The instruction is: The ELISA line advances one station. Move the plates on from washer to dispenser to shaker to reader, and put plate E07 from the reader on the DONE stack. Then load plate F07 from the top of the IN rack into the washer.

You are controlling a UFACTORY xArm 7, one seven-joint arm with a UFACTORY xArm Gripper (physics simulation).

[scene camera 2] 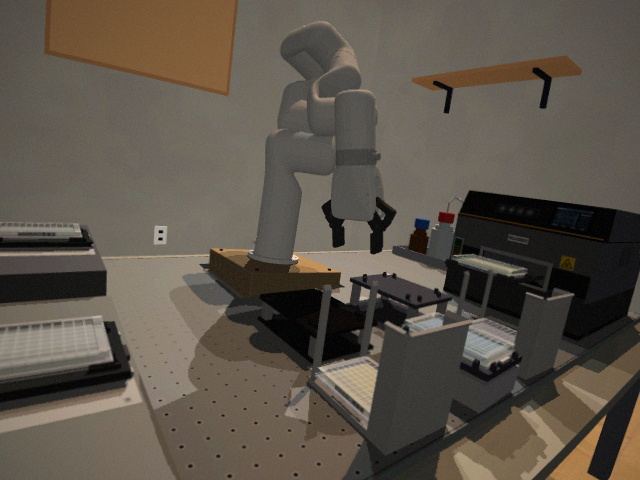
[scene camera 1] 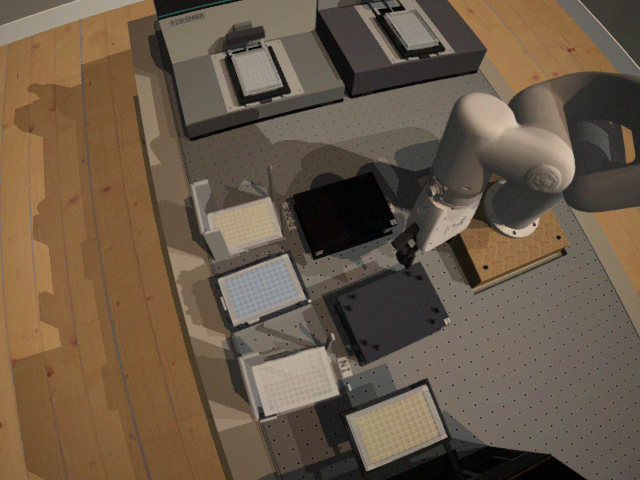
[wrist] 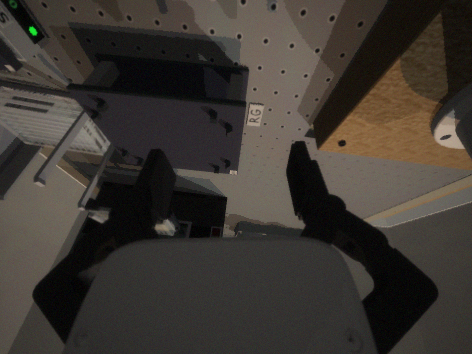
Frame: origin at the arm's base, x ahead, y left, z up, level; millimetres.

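Seen in the pictures: gripper, fingertip midpoint: (scene camera 2: 356, 249) (scene camera 1: 424, 249) (wrist: 228, 159); arm's base, origin of the base link: (scene camera 2: 273, 258) (scene camera 1: 510, 209).
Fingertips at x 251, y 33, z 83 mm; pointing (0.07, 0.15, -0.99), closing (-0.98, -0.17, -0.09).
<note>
Offsets run from my fingertips to a thing's middle. "pt": to the spot under its first point.
My gripper (scene camera 1: 405, 253) (scene camera 2: 357, 245) (wrist: 228, 159) is open and empty, above the bench beside the dark grey raised stand (scene camera 1: 392, 312) (wrist: 170, 130). A clear plate {128 mm ahead, 516 mm right, 48 mm down} (scene camera 1: 256, 70) sits on the light grey machine and another clear plate {247 mm back, 509 mm right, 17 mm down} (scene camera 1: 412, 29) on the dark grey machine at the back. A blue plate {266 mm ahead, 48 mm right, 59 mm down} (scene camera 1: 262, 289) sits on the nest between the racks. A yellow plate {155 mm ahead, 236 mm left, 2 mm down} (scene camera 1: 397, 427) (scene camera 2: 488, 265) lies on the black machine's extended tray. Another yellow plate {257 mm ahead, 192 mm right, 106 mm down} (scene camera 1: 245, 224) (scene camera 2: 348, 382) is in the DONE rack {pt 325 mm ahead, 211 mm right, 52 mm down} (scene camera 2: 421, 384). A white plate {266 mm ahead, 112 mm left, 93 mm down} (scene camera 1: 294, 379) tops the IN rack {pt 332 mm ahead, 73 mm left, 44 mm down} (scene camera 2: 542, 330). Plate codes are unreadable.
A low black stand (scene camera 1: 343, 214) (scene camera 2: 310, 304) is beside the DONE rack. The wooden base block (scene camera 1: 516, 255) (scene camera 2: 279, 276) (wrist: 390, 110) carries the arm. Rack posts (scene camera 2: 321, 330) (wrist: 62, 147) stand upright. Bottles {226 mm back, 676 mm left, 3 mm up} (scene camera 2: 440, 237) stand beside the black machine {164 mm ahead, 543 mm left, 14 mm up} (scene camera 2: 537, 232).
</note>
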